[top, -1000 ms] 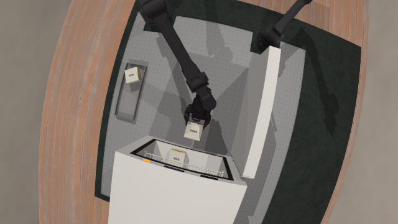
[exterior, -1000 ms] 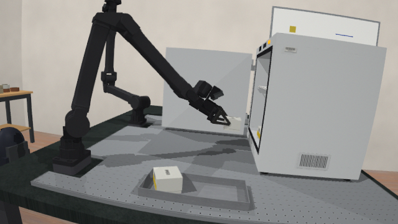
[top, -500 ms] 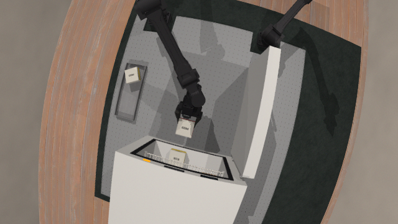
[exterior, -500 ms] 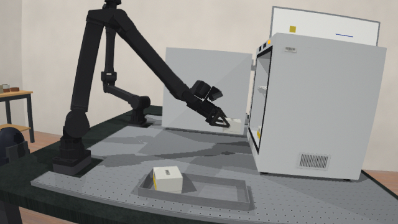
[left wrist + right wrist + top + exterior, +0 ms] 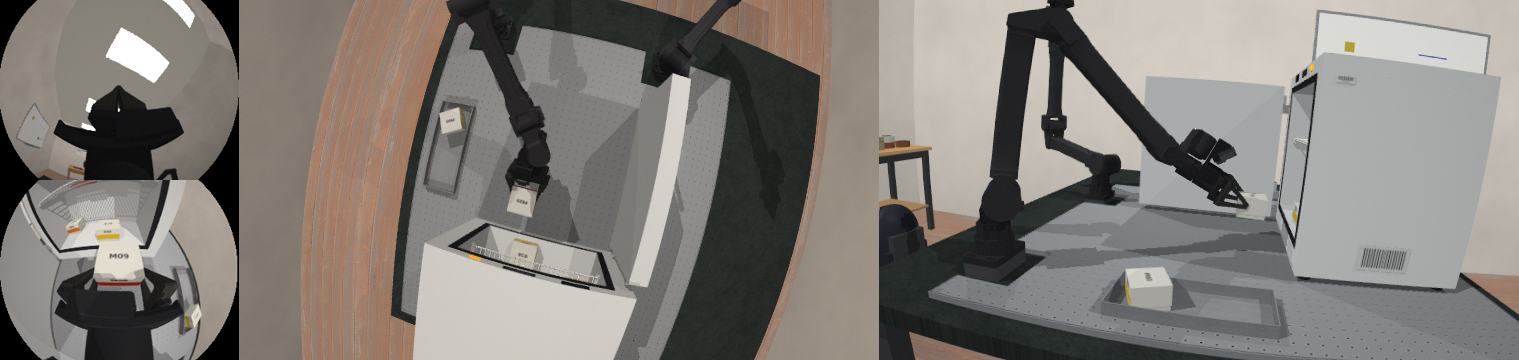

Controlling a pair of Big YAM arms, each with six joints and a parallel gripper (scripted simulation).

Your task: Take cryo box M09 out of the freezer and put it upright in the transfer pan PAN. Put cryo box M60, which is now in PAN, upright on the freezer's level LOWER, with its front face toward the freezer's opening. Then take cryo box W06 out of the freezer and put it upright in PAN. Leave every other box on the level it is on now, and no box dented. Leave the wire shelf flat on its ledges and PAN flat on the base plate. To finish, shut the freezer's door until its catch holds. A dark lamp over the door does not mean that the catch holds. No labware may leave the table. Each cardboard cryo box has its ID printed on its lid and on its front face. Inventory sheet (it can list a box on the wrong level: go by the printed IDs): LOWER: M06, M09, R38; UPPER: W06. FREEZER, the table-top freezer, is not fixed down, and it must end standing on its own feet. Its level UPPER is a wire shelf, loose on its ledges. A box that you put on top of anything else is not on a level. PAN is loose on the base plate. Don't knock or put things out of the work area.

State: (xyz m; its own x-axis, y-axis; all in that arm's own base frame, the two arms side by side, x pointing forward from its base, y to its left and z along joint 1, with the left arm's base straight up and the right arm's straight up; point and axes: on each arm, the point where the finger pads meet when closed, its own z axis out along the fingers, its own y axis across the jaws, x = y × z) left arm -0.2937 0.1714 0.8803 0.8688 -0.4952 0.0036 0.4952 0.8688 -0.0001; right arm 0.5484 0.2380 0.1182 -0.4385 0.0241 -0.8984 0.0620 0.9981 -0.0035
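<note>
My right hand is 31 cm to the left of the grey pan, 13 cm above it and 9 cm past it. Round my right hand: freezer door (34 cm to the left, 14 cm above, 11 cm behind); white cryo box (31 cm to the right, 18 cm behind, 10 cm below).
</note>
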